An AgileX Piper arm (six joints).
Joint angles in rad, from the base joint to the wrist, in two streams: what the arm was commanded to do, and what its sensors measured. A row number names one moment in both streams.
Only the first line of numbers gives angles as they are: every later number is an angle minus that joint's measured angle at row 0.
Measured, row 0: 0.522 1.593 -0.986 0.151 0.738 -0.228
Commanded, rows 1 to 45: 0.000 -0.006 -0.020 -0.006 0.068 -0.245; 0.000 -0.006 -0.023 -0.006 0.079 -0.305; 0.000 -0.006 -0.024 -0.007 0.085 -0.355; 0.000 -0.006 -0.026 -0.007 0.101 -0.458; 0.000 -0.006 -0.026 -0.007 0.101 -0.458; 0.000 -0.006 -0.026 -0.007 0.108 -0.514; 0.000 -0.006 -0.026 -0.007 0.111 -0.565; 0.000 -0.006 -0.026 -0.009 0.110 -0.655; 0.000 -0.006 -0.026 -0.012 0.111 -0.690; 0.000 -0.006 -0.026 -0.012 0.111 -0.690; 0.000 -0.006 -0.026 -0.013 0.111 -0.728; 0.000 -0.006 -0.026 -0.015 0.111 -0.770; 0.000 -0.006 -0.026 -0.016 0.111 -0.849; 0.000 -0.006 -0.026 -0.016 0.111 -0.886; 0.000 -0.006 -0.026 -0.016 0.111 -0.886; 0.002 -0.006 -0.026 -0.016 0.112 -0.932; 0.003 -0.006 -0.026 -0.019 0.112 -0.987; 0.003 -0.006 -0.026 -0.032 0.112 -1.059; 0.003 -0.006 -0.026 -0.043 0.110 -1.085; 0.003 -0.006 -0.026 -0.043 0.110 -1.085; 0.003 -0.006 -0.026 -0.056 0.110 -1.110; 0.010 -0.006 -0.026 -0.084 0.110 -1.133; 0.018 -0.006 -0.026 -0.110 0.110 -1.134; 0.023 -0.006 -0.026 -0.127 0.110 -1.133; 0.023 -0.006 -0.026 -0.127 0.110 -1.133; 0.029 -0.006 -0.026 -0.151 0.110 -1.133; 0.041 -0.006 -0.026 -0.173 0.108 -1.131; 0.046 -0.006 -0.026 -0.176 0.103 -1.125; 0.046 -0.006 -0.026 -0.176 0.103 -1.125; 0.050 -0.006 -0.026 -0.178 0.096 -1.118; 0.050 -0.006 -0.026 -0.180 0.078 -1.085; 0.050 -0.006 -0.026 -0.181 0.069 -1.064; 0.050 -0.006 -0.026 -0.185 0.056 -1.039; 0.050 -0.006 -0.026 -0.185 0.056 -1.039; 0.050 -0.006 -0.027 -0.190 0.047 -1.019; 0.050 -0.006 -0.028 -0.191 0.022 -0.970; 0.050 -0.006 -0.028 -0.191 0.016 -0.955; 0.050 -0.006 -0.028 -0.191 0.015 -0.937; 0.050 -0.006 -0.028 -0.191 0.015 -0.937; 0.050 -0.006 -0.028 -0.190 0.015 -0.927; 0.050 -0.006 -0.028 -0.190 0.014 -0.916; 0.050 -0.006 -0.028 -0.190 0.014 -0.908; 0.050 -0.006 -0.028 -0.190 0.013 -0.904; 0.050 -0.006 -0.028 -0.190 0.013 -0.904; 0.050 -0.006 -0.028 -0.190 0.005 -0.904
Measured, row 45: 0.047 0.000 -0.024 -0.190 0.016 -0.923
